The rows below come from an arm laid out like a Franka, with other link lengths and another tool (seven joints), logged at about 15 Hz.
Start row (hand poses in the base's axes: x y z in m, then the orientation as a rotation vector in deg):
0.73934, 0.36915, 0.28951, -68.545, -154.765, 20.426
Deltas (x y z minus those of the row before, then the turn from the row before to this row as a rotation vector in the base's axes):
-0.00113, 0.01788, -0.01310, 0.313, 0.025, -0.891
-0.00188, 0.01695, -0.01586, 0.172, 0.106, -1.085
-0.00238, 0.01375, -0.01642, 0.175, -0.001, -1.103
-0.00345, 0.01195, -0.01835, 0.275, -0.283, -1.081
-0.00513, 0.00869, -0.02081, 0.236, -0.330, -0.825
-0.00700, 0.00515, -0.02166, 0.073, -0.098, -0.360
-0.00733, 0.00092, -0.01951, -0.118, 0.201, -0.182
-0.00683, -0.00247, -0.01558, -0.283, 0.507, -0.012
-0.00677, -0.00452, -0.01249, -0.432, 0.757, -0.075
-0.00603, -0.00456, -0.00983, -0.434, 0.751, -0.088
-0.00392, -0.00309, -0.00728, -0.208, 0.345, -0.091
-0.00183, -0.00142, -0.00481, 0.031, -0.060, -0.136
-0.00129, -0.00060, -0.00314, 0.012, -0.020, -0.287
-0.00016, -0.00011, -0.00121, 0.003, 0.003, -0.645
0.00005, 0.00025, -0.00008, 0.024, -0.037, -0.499
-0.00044, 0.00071, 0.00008, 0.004, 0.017, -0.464
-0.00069, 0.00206, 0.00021, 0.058, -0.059, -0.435
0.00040, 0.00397, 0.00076, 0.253, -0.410, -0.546
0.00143, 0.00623, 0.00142, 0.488, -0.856, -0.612
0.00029, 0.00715, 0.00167, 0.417, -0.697, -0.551
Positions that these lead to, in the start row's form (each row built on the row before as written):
0.73821, 0.38703, 0.27641, -69.612, -154.078, 19.881
0.73633, 0.40398, 0.26055, -70.921, -153.198, 19.546
0.73395, 0.41773, 0.24413, -72.296, -152.383, 19.147
0.73050, 0.42968, 0.22578, -73.746, -151.789, 18.460
0.72537, 0.43837, 0.20497, -74.898, -151.415, 17.834
0.71837, 0.44352, 0.18331, -75.386, -151.217, 17.628
0.71104, 0.44444, 0.16380, -75.554, -150.940, 17.879
0.70421, 0.44197, 0.14822, -75.402, -150.568, 18.553
0.69744, 0.43745, 0.13573, -75.248, -149.968, 19.559
0.69141, 0.43289, 0.12590, -75.111, -149.358, 20.557
0.68749, 0.42980, 0.11862, -75.113, -149.040, 21.017
0.68566, 0.42838, 0.11381, -75.305, -148.982, 20.919
0.68437, 0.42778, 0.11067, -75.671, -148.781, 20.844
0.68421, 0.42767, 0.10946, -76.474, -148.290, 20.735
0.68426, 0.42792, 0.10938, -77.107, -147.936, 20.599
0.68382, 0.42863, 0.10946, -77.673, -147.566, 20.527
0.68313, 0.43069, 0.10967, -78.223, -147.269, 20.342
0.68353, 0.43466, 0.11043, -79.027, -147.132, 19.670
0.68496, 0.44089, 0.11185, -80.063, -147.250, 18.401
0.68525, 0.44804, 0.11352, -80.963, -147.291, 17.327

